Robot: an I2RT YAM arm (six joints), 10 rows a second.
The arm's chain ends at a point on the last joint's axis. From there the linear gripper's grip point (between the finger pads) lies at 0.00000 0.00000 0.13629 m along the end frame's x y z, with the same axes.
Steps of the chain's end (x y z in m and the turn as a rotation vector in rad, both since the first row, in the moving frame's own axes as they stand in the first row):
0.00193 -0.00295 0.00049 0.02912 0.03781 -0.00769
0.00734 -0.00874 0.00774 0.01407 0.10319 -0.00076
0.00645 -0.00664 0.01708 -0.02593 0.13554 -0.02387
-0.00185 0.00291 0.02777 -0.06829 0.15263 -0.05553
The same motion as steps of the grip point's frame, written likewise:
0.00707 -0.00694 0.00033 0.02912 0.03781 -0.00769
0.02138 -0.01066 0.00700 0.01407 0.10319 -0.00076
0.02490 -0.00334 0.01578 -0.02593 0.13554 -0.02387
0.01910 0.01159 0.02587 -0.06829 0.15263 -0.05553

